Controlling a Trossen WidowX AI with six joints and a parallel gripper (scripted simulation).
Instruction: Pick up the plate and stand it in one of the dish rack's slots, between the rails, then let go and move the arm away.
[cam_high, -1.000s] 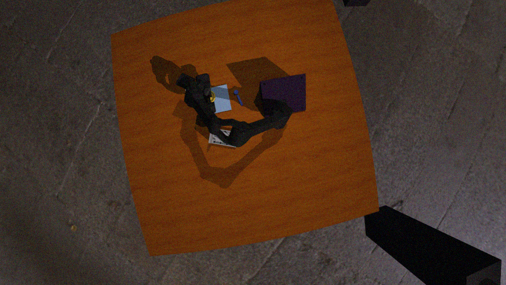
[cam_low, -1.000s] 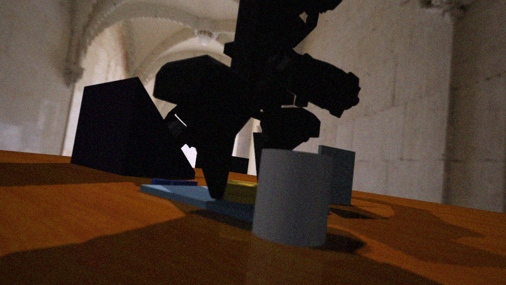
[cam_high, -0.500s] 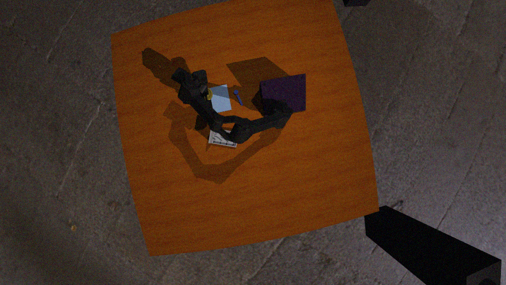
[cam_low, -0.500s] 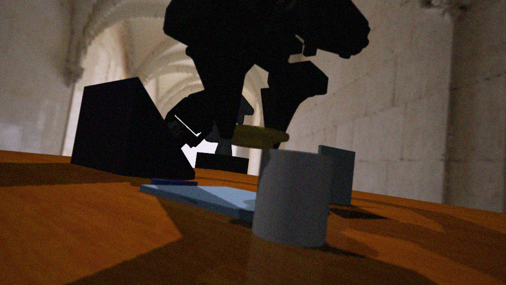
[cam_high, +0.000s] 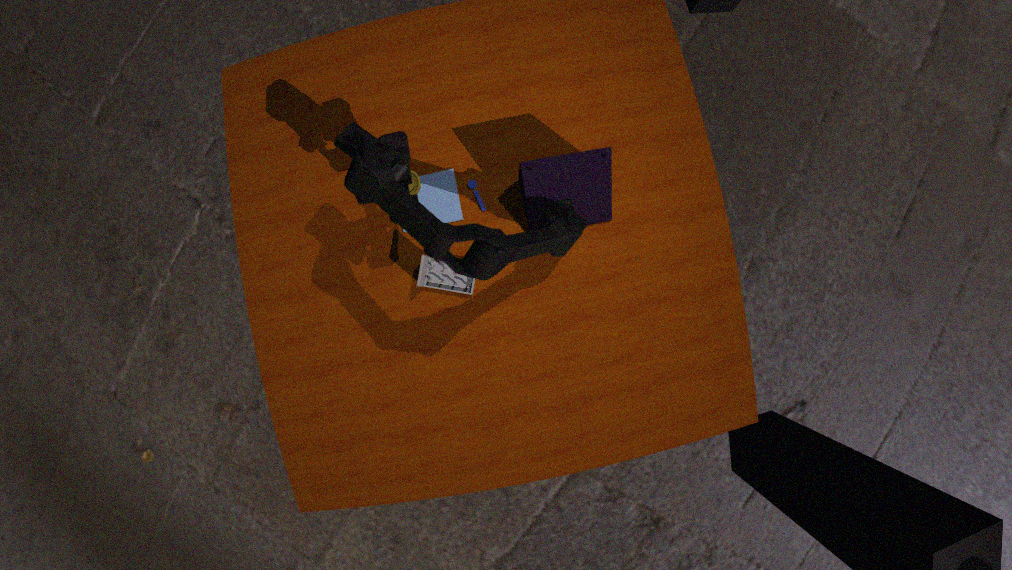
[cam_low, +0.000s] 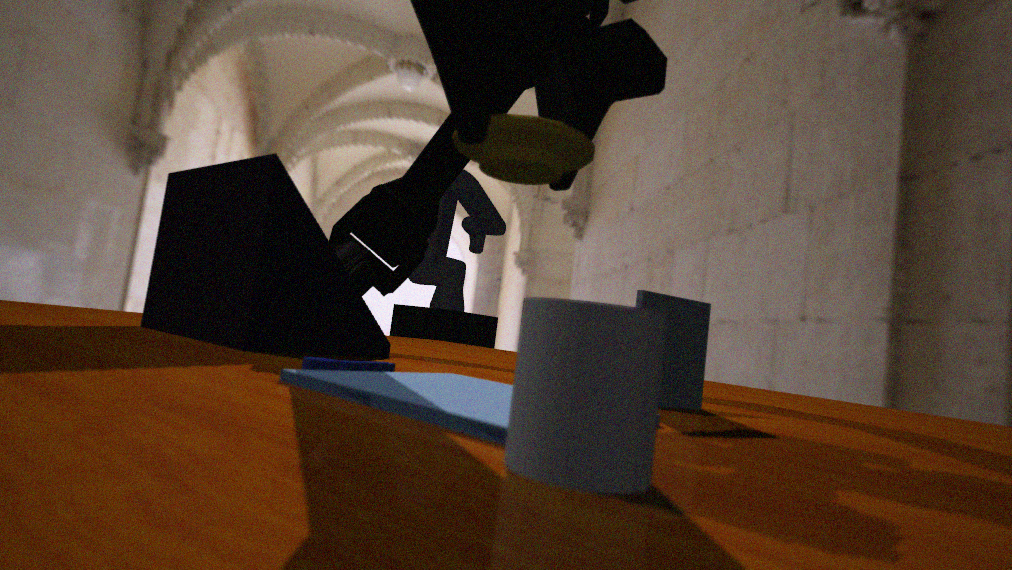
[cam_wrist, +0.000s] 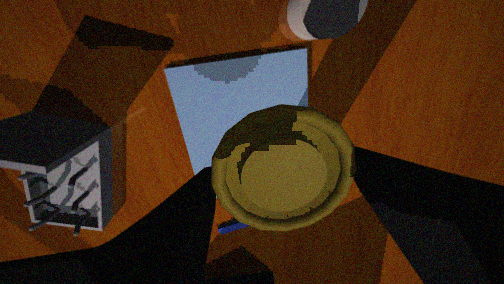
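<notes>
My gripper tip is 210 mm to the right of the dish rack, 90 mm above it and 50 mm past it. Round my gripper tip: light blue mat (110 mm below, 30 mm behind, 20 mm to the left); yellow plate (10 mm above); blue spoon (150 mm behind, 110 mm below, 20 mm to the left).
</notes>
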